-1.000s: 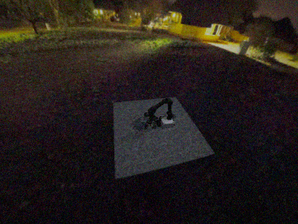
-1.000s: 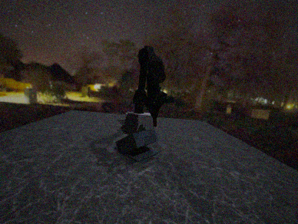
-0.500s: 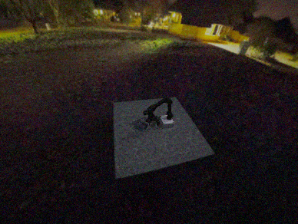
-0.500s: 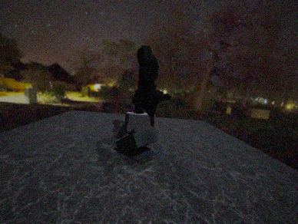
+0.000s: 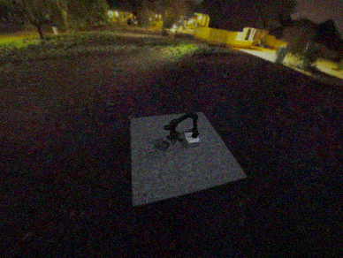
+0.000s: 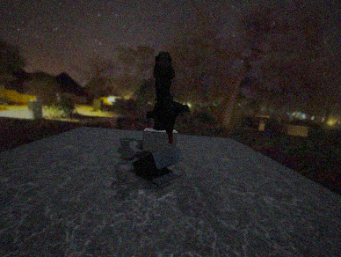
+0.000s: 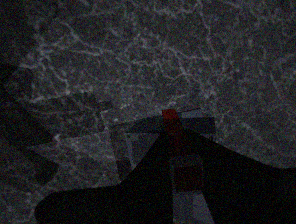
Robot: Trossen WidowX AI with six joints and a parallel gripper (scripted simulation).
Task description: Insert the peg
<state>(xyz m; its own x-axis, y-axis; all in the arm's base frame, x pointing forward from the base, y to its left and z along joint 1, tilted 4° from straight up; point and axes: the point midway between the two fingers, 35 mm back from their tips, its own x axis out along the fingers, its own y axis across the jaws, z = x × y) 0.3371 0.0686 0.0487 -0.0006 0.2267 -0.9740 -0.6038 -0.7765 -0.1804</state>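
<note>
Right now the grey panel block is 90 mm below my gripper tip, 90 mm ahead of it and 30 mm to the right of it. From my gripper tip the other things lie so: reddish peg: 20 mm above.
</note>
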